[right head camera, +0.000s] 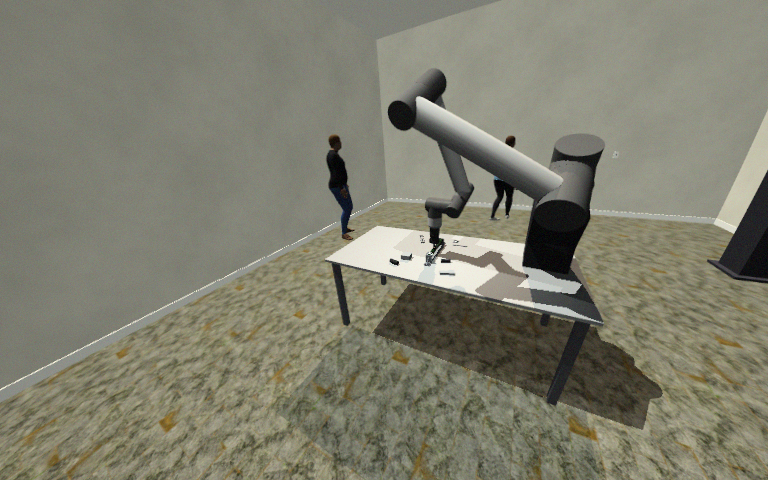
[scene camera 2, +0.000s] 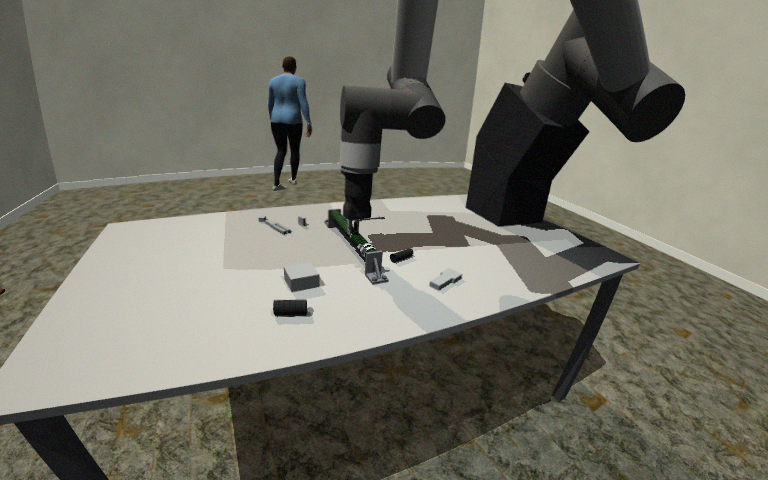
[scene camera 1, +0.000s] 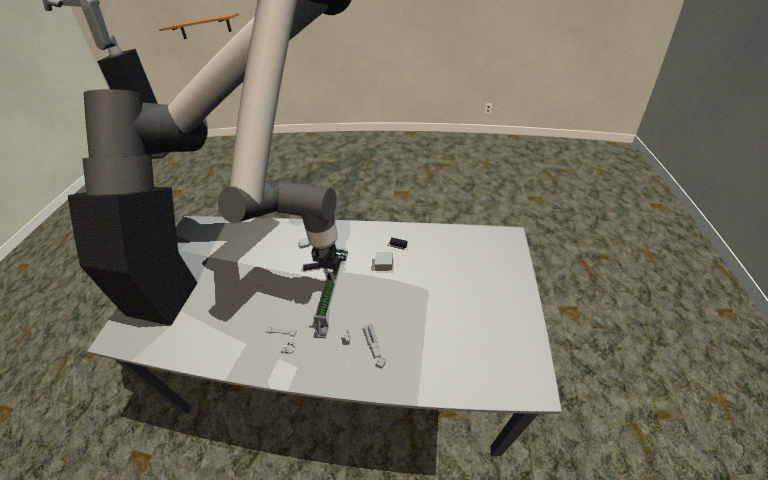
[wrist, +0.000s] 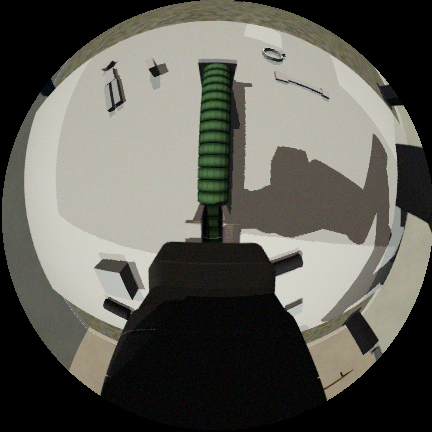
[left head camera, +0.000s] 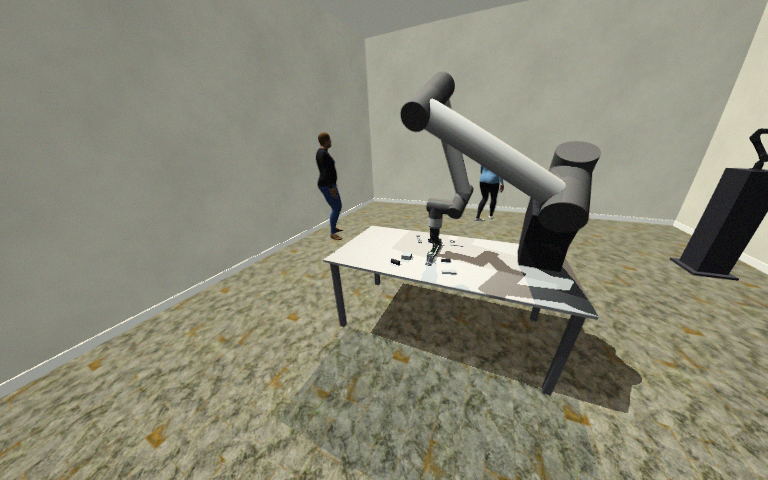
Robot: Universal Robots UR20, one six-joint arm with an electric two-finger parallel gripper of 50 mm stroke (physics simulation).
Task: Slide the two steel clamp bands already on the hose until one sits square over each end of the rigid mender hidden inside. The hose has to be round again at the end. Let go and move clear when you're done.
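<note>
The green ribbed hose [scene camera 1: 325, 297] [scene camera 2: 340, 220] [wrist: 214, 140] runs between two grey upright brackets; the one by the tool side [scene camera 1: 321, 326] and the opposite one [scene camera 2: 373, 264] stand at its ends. My gripper [scene camera 1: 331, 275] [scene camera 2: 352, 228] [wrist: 212, 213] is low over the hose and shut on it. In the wrist view the hose is dark and pinched narrow between the fingers. Bright steel bands [scene camera 2: 367, 247] sit on the hose close to the nearer bracket in scene camera 2; their exact tilt is too small to tell. The mender is hidden inside the hose.
A grey box [scene camera 1: 383, 260] [scene camera 2: 301, 276], black cylinders [scene camera 2: 289, 307] [scene camera 2: 401, 254] and a pale stepped block [scene camera 2: 445, 279] lie around the bracket end. A loose ring [wrist: 273, 54], a thin bar [wrist: 302, 86], a long slotted tool [wrist: 115, 92] and a small block [scene camera 1: 346, 337] lie near the other end.
</note>
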